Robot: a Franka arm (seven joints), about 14 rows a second.
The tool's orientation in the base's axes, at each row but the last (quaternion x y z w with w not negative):
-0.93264, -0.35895, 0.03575, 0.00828
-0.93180, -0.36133, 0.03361, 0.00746
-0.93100, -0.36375, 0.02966, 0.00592
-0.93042, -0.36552, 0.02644, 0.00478
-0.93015, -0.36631, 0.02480, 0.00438
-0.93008, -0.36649, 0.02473, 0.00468
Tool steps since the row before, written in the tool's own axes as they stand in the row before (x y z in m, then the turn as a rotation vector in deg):
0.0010, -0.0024, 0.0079, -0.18, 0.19, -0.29
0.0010, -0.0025, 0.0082, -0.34, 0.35, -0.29
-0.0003, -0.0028, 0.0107, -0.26, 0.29, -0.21
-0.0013, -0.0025, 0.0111, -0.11, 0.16, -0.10
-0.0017, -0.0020, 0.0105, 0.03, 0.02, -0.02
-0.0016, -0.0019, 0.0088, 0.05, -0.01, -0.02
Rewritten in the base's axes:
-0.0014, 0.0024, -0.0078, 0.02, -0.26, 0.29
-0.0015, 0.0024, -0.0081, 0.00, -0.48, 0.30
-0.0028, 0.0017, -0.0106, 0.02, -0.39, 0.21
-0.0032, 0.0008, -0.0110, 0.03, -0.19, 0.10
-0.0031, 0.0002, -0.0104, 0.04, 0.01, 0.02
-0.0029, 0.0002, -0.0087, 0.03, 0.04, 0.02

